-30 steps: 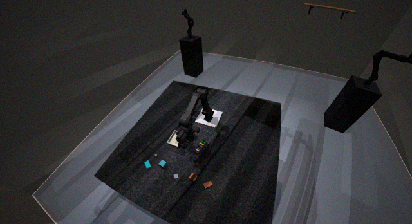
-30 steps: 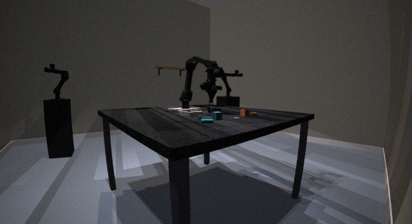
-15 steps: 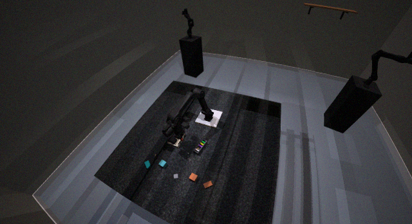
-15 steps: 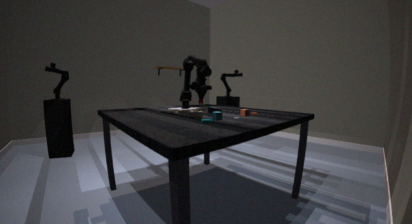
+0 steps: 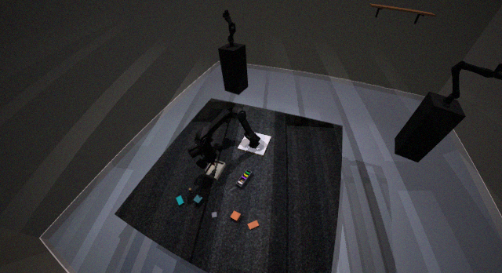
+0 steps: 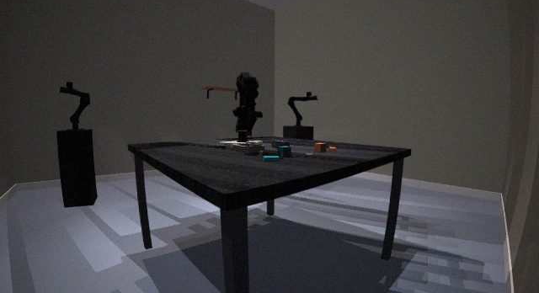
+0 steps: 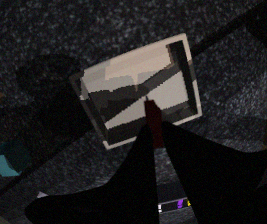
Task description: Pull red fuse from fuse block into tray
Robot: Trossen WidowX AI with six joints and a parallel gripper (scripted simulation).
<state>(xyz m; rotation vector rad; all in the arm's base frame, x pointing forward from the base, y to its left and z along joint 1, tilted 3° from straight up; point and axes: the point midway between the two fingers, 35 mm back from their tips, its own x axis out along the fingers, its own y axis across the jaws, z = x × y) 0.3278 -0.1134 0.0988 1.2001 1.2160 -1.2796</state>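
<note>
My gripper tip is 9 cm above the pale tray. The rest, counted from my gripper tip: red fuse: 1 cm below.
</note>
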